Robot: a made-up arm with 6 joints. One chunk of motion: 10 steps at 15 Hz.
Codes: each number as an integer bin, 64 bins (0 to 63) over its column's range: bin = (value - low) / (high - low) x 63, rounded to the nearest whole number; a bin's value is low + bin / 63 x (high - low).
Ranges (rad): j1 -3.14..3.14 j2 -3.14..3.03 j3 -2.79..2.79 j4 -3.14..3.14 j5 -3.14..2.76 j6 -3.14..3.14
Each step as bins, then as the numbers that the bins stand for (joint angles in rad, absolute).
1 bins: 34 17 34 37 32 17
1 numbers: 0.2492 -1.4751 0.2214 0.5483 -0.1432 -1.4454
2 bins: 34 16 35 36 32 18
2 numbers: 0.2492 -1.5730 0.3100 0.4486 -0.1432 -1.3457
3 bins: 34 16 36 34 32 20
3 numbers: 0.2492 -1.5730 0.3986 0.2492 -0.1432 -1.1463
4 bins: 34 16 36 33 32 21
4 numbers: 0.2492 -1.5730 0.3986 0.1495 -0.1432 -1.0467
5 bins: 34 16 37 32 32 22
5 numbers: 0.2492 -1.5730 0.4871 0.0498 -0.1432 -0.9470
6 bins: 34 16 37 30 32 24
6 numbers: 0.2492 -1.5730 0.4871 -0.1495 -0.1432 -0.7476
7 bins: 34 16 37 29 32 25
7 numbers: 0.2492 -1.5730 0.4871 -0.2492 -0.1432 -0.6479
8 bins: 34 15 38 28 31 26
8 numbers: 0.2492 -1.6710 0.5757 -0.3489 -0.2368 -0.5483
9 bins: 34 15 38 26 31 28
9 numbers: 0.2492 -1.6710 0.5757 -0.5483 -0.2368 -0.3489
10 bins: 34 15 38 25 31 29
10 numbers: 0.2492 -1.6710 0.5757 -0.6479 -0.2368 -0.2492
